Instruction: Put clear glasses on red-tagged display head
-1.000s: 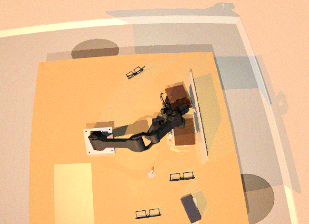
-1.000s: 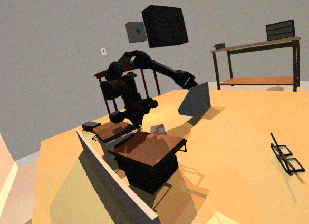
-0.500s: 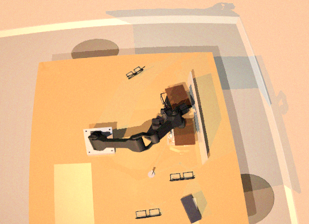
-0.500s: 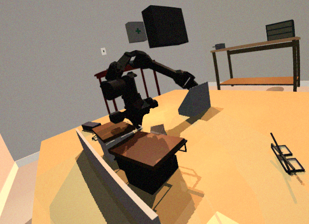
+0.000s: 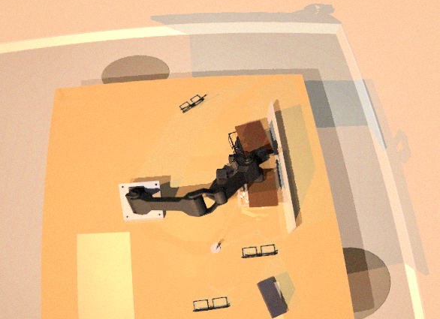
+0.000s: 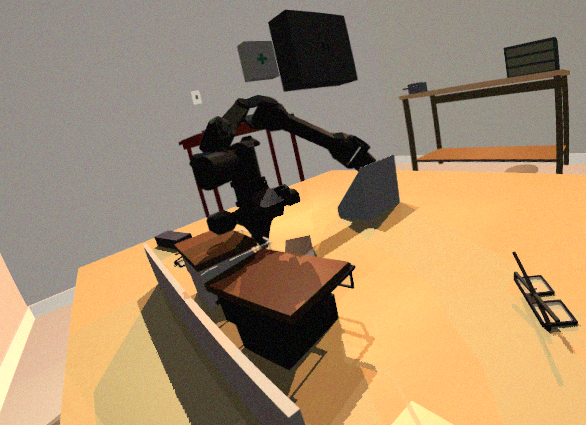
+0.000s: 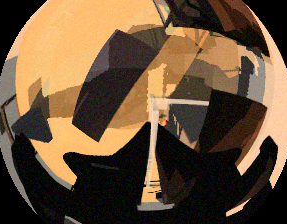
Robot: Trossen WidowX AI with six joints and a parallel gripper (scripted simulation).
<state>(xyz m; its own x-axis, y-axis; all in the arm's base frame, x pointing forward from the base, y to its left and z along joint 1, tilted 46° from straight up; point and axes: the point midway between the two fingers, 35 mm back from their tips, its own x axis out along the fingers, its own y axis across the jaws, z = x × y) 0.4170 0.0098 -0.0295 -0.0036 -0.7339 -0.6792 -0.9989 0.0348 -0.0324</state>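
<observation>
Now: the pale head 7 cm ahead of my gripper tip, 4 cm to the right of it and 1 cm below it. Also, from my gripper tip: dark head: 18 cm to the left, 7 cm ahead, 1 cm below; white back panel: 20 cm ahead, 7 cm to the left, 1 cm below.
</observation>
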